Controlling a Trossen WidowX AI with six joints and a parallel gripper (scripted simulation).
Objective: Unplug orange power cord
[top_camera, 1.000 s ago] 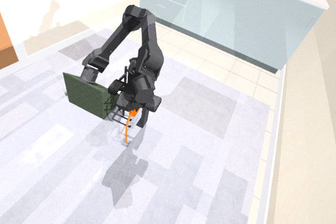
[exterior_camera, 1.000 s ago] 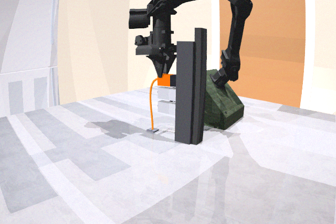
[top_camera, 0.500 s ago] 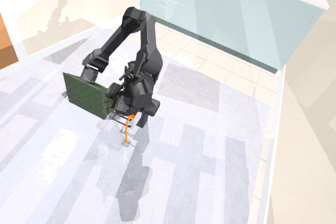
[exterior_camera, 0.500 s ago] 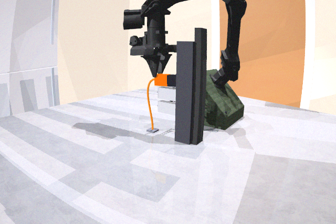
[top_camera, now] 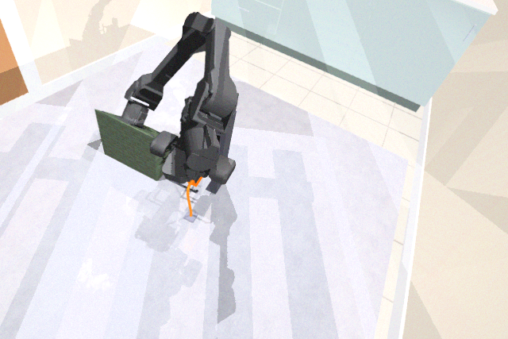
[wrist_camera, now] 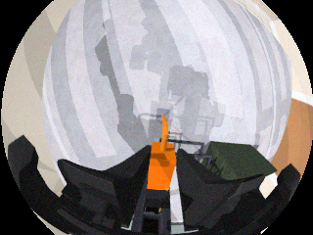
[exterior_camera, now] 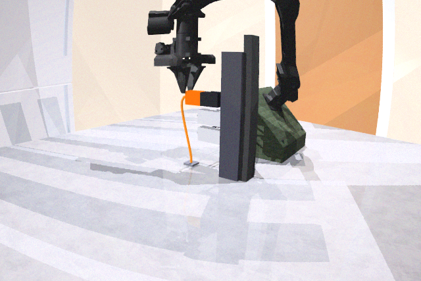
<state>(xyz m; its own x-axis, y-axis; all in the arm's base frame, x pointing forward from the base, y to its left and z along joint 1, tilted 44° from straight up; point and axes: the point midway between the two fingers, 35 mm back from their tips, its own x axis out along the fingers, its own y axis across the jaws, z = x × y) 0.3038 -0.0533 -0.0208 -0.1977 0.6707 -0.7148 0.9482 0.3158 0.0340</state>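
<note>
Right now the orange plug is 2 cm behind my gripper tip, 4 cm to the left of it and 1 cm below it. From my gripper tip the other things lie so: grey foot 1 cm to the left, 19 cm below.
</note>
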